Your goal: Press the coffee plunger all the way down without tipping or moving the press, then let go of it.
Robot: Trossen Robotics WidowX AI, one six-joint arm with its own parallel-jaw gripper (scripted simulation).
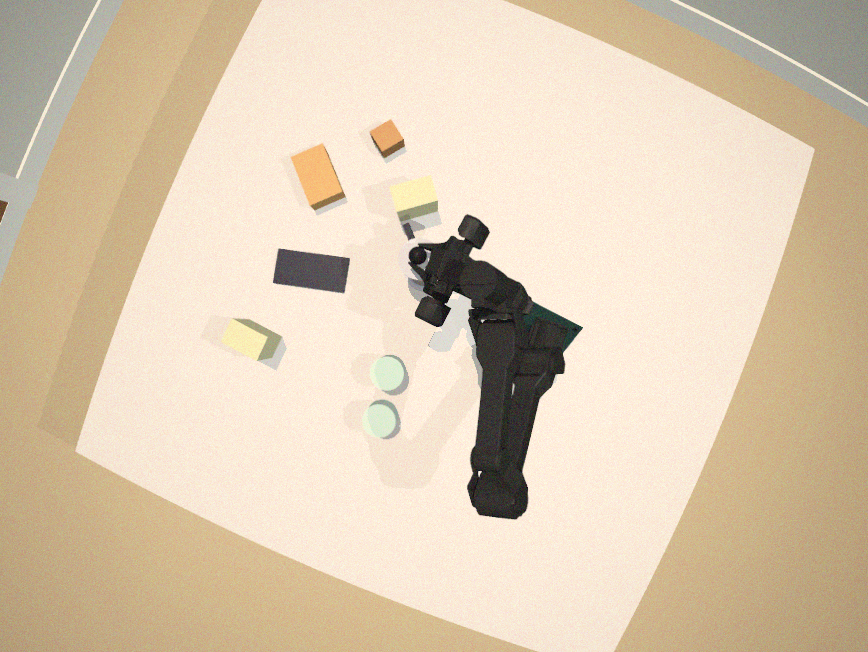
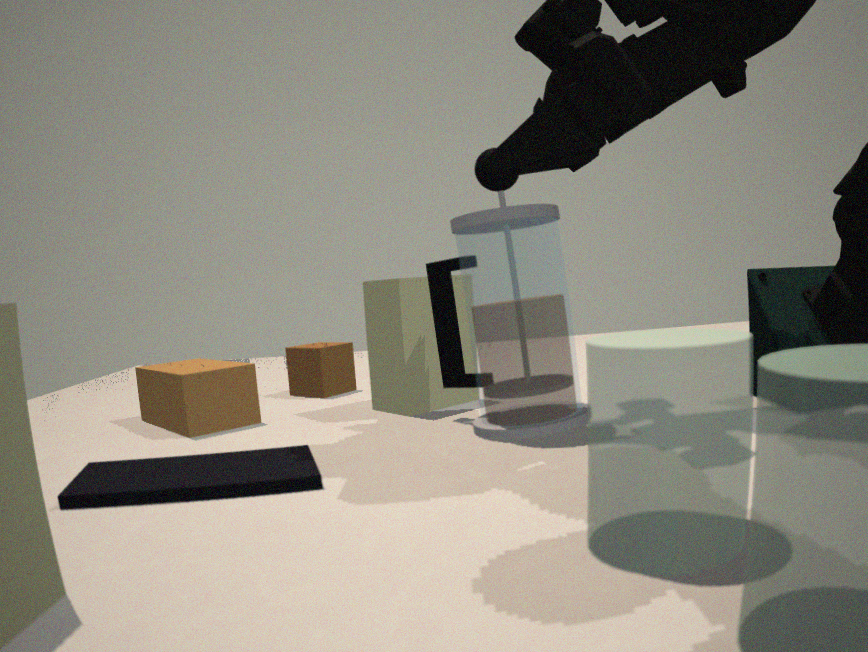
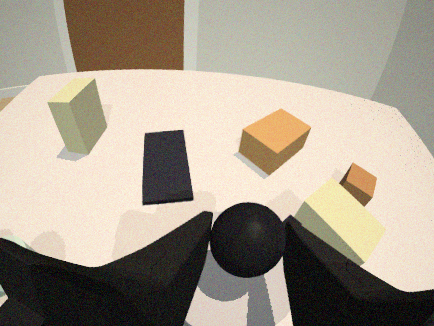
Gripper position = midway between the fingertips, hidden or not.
I see my gripper [image 2: 487, 170], a glass coffee press [image 2: 526, 371] and a pale block [image 1: 244, 335].
The glass coffee press shows as well in image 3 [image 3: 243, 271]. My gripper is seen too in image 1 [image 1: 414, 253] and in image 3 [image 3: 248, 226].
